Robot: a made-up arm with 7 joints.
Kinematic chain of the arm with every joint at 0, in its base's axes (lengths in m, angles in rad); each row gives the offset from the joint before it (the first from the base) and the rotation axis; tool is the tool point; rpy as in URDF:
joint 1: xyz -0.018 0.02 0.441 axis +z
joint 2: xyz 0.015 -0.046 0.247 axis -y
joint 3: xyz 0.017 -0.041 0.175 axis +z
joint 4: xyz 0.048 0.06 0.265 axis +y
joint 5: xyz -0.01 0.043 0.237 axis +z
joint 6: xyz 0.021 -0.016 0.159 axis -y
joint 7: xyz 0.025 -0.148 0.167 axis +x
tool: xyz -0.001 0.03 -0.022 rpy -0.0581 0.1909 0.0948
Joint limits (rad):
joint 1: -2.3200..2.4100
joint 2: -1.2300..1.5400
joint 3: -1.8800..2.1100
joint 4: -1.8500..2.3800
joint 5: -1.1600..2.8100
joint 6: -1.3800..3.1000
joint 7: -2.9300..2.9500
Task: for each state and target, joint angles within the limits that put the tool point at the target. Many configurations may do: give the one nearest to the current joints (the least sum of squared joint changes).
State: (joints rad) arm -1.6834 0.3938 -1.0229 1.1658 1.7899 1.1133 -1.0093
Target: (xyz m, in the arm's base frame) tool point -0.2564 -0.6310 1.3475
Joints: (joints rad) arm -1.3514 -0.2164 -0.8888 0.6082 1.9691 0.7048 -1.0517
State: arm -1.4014 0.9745 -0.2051 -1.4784 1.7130 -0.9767 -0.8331
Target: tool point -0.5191 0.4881 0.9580
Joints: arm -0.6422 0.6184 0.1856 -1.5079 1.5283 -0.9711 -0.8314
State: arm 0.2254 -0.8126 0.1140 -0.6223 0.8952 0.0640 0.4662
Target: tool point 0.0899 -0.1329 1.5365
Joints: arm 0.1410 -0.5675 0.2329 -1.1337 0.7787 0.2274 0.4488
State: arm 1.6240 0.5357 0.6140 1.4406 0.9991 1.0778 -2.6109
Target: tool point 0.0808 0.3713 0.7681
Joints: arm 1.3359 0.1807 0.4271 2.2601 1.2372 1.0923 -2.5929
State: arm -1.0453 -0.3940 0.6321 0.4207 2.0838 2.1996 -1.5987
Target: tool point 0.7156 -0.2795 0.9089
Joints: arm -0.6299 -0.9153 0.5303 0.3274 2.1371 1.8506 -1.6228
